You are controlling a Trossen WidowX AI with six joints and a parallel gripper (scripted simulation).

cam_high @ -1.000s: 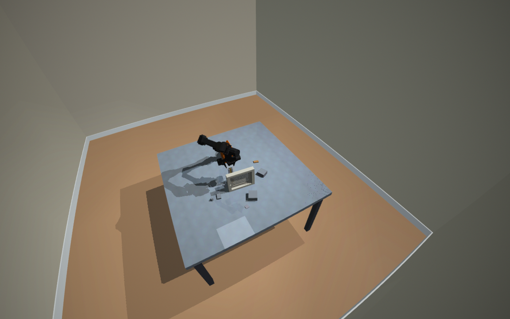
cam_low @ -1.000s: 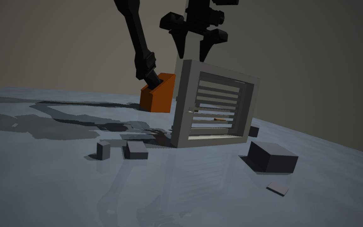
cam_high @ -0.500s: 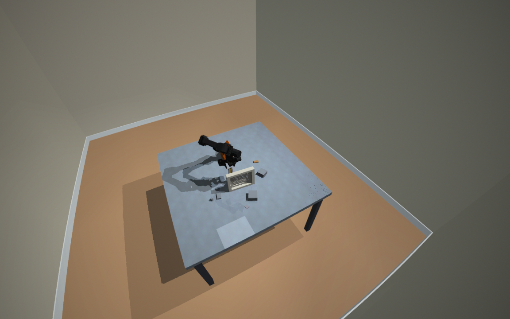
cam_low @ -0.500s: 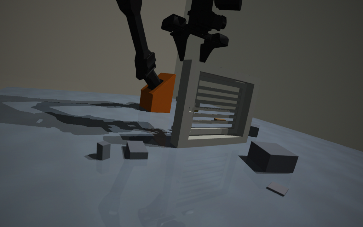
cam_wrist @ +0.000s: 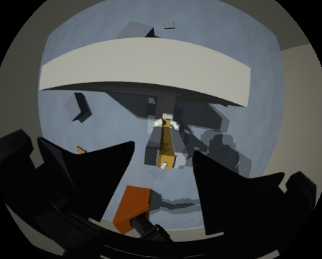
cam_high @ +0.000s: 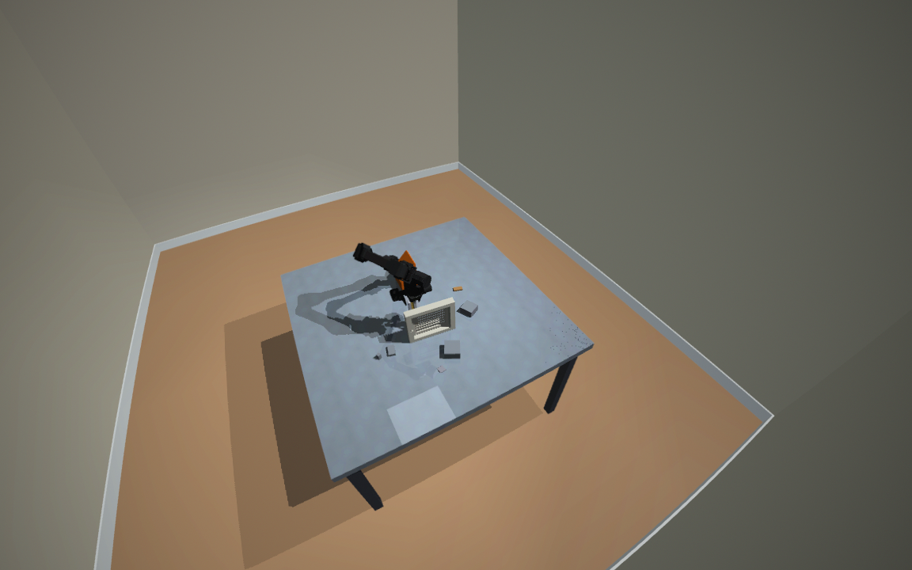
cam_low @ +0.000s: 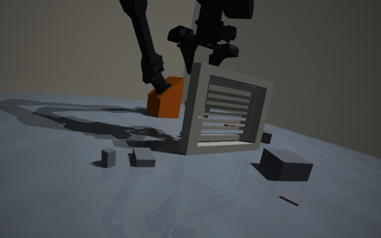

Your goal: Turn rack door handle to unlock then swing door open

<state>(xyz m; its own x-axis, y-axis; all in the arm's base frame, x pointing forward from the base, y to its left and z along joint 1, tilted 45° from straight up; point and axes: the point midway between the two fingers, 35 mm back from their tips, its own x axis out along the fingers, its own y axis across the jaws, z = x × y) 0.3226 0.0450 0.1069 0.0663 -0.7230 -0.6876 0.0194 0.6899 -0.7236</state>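
The upright handle lies 6 cm below my gripper tip and 1 cm behind it. From my gripper tip the other things lie so: grey block: 29 cm to the left, 15 cm below, 1 cm ahead; small orange piece: 30 cm to the left, 17 cm below, 16 cm behind.
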